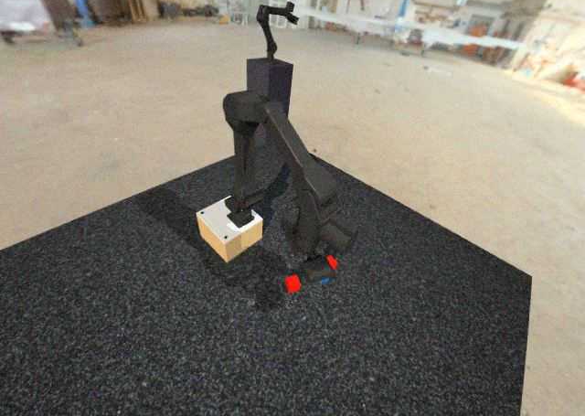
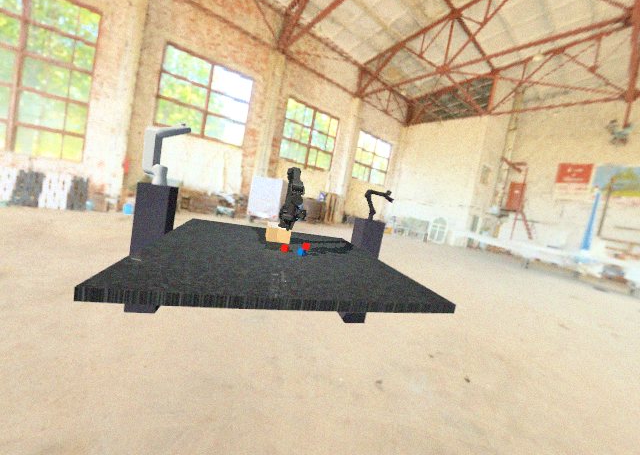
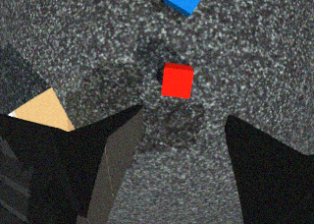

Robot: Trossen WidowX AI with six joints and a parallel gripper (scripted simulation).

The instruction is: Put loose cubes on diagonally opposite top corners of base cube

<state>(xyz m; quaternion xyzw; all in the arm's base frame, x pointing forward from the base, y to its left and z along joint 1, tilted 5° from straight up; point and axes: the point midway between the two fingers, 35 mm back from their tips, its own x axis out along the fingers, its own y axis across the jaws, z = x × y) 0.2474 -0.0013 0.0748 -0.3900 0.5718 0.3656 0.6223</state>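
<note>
Now: gripper tip 10 cm above the blue cube, 9 cm to the right of it and 4 cm short of it.
</note>
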